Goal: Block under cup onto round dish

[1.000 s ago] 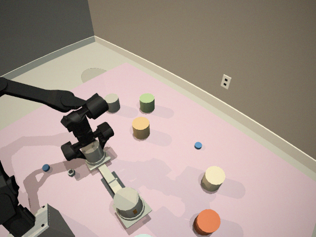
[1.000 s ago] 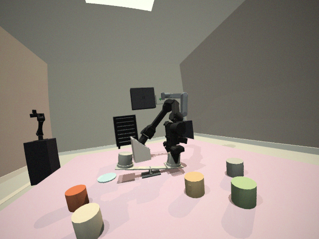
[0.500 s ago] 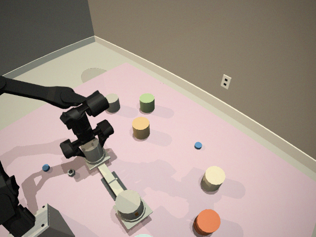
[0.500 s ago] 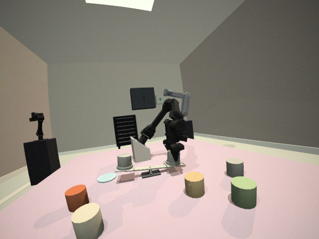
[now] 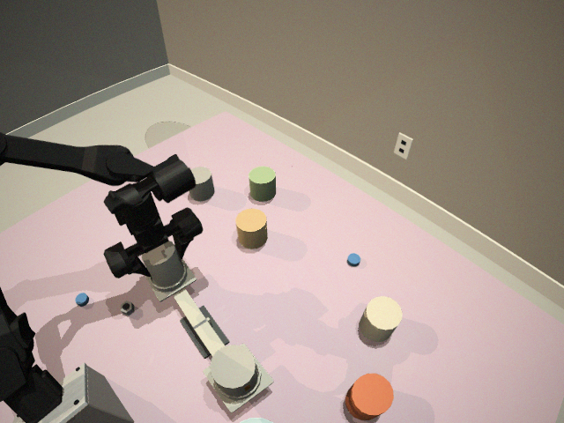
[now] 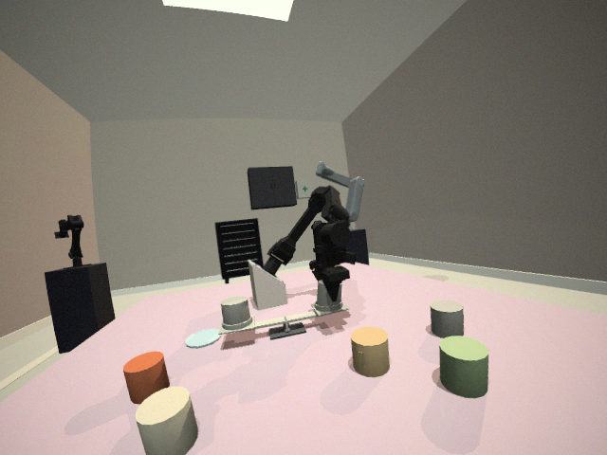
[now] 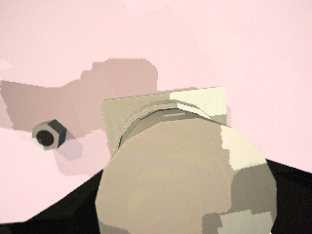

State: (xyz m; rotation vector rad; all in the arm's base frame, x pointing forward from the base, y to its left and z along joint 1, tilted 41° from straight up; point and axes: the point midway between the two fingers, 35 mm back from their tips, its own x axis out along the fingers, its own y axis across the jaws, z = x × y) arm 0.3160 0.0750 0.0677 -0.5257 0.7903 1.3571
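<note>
Now: gripper tip 10 mm above the grey block. The rest, counted from my gripper tip: tan cup (220 mm ahead, 50 mm to the right, 40 mm below); nut (110 mm behind, 30 mm to the left, 70 mm below); green cup (350 mm ahead, 70 mm to the left, 40 mm below).
</note>
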